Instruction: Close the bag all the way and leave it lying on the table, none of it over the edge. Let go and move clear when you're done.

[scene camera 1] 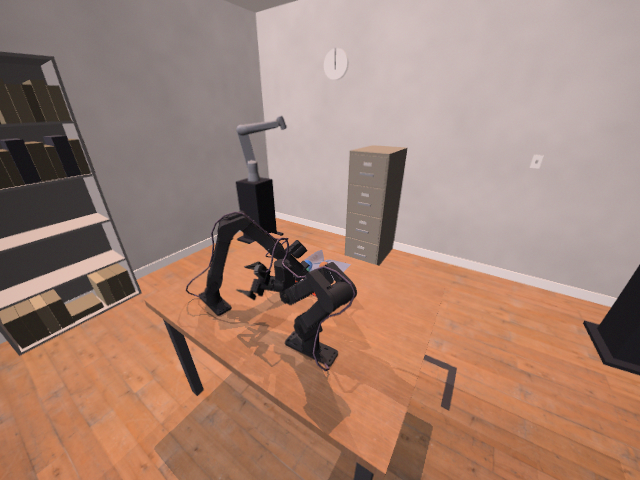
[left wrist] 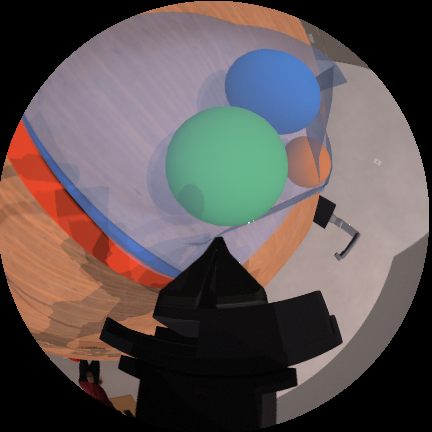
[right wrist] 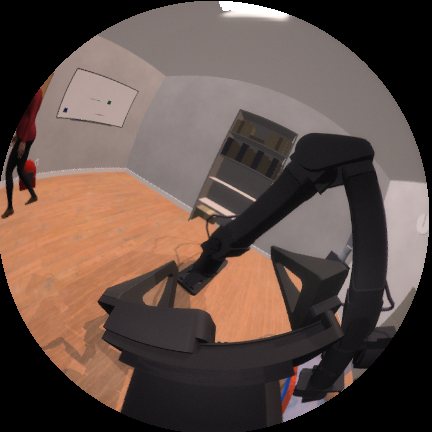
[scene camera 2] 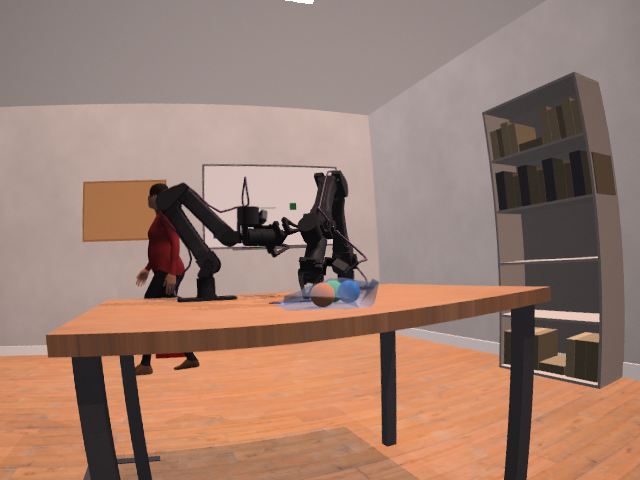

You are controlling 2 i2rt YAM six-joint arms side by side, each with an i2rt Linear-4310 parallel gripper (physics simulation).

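The clear bluish bag (scene camera 1: 341,265) (scene camera 2: 368,297) (left wrist: 125,100) lies on the table with a blue ball (scene camera 2: 348,291) (left wrist: 272,90), a green ball (scene camera 2: 334,286) (left wrist: 225,165) and an orange ball (scene camera 2: 322,294) (left wrist: 307,162) inside. Its mouth has a red strip (left wrist: 90,227) and a blue strip (left wrist: 100,225) side by side; whether they are joined is unclear. My left gripper (scene camera 2: 306,289) (left wrist: 219,241) is shut, its tips low at the bag beside the strips' end; no held film can be made out. My right gripper (scene camera 1: 248,281) (scene camera 2: 290,238) is open and empty, high above the table.
The left arm (right wrist: 367,225) stands close beyond the right gripper, and the arms cross in scene camera 1. The table's front edge (scene camera 2: 248,335) runs near the bag in scene camera 2. A raised bag flap (left wrist: 332,80) overlaps the table edge in the left wrist view.
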